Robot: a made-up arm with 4 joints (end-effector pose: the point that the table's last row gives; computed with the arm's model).
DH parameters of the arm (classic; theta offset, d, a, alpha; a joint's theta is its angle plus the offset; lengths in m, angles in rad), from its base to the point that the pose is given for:
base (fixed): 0 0.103 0 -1.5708
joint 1: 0 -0.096 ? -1.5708
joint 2: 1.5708 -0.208 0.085 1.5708
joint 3: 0.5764 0 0.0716 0
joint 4: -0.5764 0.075 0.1 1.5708
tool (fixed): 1.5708 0.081 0 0
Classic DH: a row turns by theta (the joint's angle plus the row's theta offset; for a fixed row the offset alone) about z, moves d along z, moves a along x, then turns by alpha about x.
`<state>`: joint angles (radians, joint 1 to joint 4).
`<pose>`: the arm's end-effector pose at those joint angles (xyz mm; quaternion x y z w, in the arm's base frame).
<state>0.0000 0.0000 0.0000 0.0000</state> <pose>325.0 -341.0 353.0 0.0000 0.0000 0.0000 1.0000</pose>
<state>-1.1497 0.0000 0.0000 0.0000</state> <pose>-95.3 -341.0 501.8 0.0000 -0.5437 0.0000 0.8393</pose>
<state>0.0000 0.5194 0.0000 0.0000</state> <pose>193.5 -345.9 353.0 0.0000 0.0000 -0.2568 0.9665</pose>
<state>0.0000 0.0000 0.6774 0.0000</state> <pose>325.0 -332.0 243.4 0.3323 0.0000 0.0000 0.9432</pose>
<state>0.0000 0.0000 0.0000 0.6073</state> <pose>325.0 -369.4 281.4 0.2990 0.0000 0.0000 0.9543</pose>
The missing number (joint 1, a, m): 0.25
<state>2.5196 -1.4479 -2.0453 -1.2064</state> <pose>-102.7 -21.8 -201.6 -0.2636 -0.2416 0.7010 0.6170</pose>
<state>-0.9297 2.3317 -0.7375 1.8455</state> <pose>-132.7 37.8 203.0 0.5357 -0.5824 -0.6058 0.0827</pose>
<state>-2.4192 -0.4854 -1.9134 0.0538</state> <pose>-467.4 -57.0 47.8 -0.4094 -0.6111 -0.6770 0.0249</pose>
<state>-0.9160 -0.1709 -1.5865 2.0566</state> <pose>-11.4 -328.5 573.5 0.1714 -0.4106 0.1770 0.8779</pose>
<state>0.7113 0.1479 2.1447 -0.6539</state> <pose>289.3 -214.2 -33.4 0.6152 0.2082 -0.2864 0.7044</pose>
